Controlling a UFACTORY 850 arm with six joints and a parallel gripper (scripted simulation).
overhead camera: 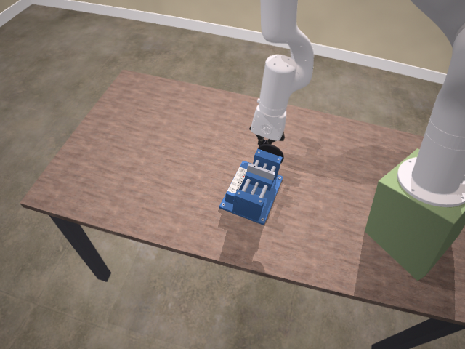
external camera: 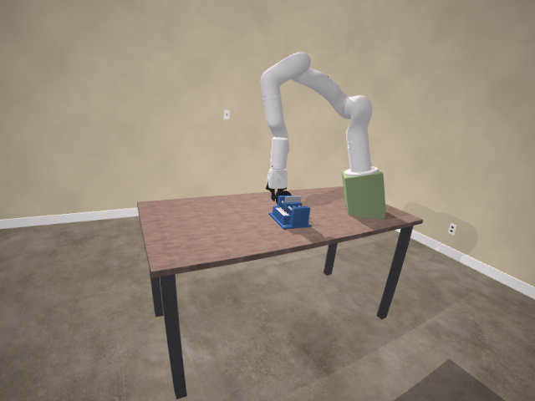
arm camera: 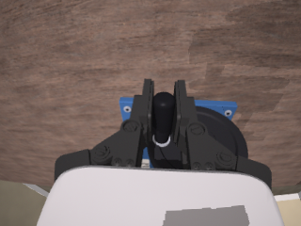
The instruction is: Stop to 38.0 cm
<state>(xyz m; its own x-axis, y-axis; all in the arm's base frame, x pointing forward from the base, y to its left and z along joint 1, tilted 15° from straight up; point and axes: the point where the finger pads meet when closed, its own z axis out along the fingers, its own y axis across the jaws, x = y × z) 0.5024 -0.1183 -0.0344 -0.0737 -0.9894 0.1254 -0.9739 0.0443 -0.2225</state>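
Right now my hand is 2 cm to the right of the black handwheel and 1 cm past it. Round my hand: grey stop block (15 cm to the left, 1 cm behind, 1 cm above).
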